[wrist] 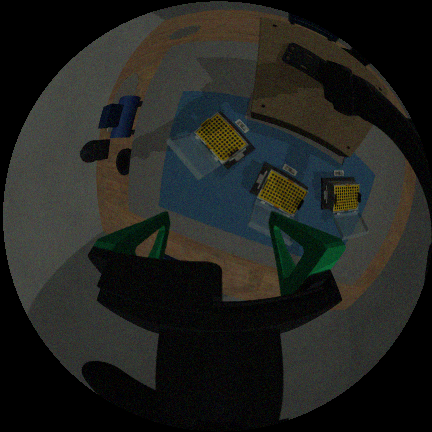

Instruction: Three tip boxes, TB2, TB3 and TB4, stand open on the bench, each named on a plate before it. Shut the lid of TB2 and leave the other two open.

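Pixels of known places: gripper, fingertip midpoint: (218, 216); arm's base at its link origin: (329, 76).
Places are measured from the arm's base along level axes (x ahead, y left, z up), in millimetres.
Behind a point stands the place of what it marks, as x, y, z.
Observation:
Three tip boxes with yellow racks in dark bases stand open on the blue mat (200, 195) @(467, -134, -193): a left one (221, 139) @(273, -140, -136), a middle one (282, 193) @(315, 66, -136) and a right one (346, 197) @(194, 257, -136). Their clear lids hang open on the lower side in the picture: the left lid (195, 157) @(339, -167, -92), the middle lid (261, 218) @(390, 45, -89), partly behind a finger, and the right lid (351, 225) @(247, 306, -90). White name plates (242, 126) @(208, -118, -191) (290, 170) @(248, 66, -191) (339, 173) @(141, 220, -191) lie on the opposite side; their print is too small to read surely. My green-fingered gripper (218, 216) @(330, -50, 122) is open and empty, above the mat's near edge.
A brown board-like block (300, 100) @(86, -22, -74) stands beyond the boxes, with a black arm-like part (345, 90) over it. A blue cylinder (125, 117) and dark rounded objects (95, 150) are at the left edge of the wooden table (112, 195).

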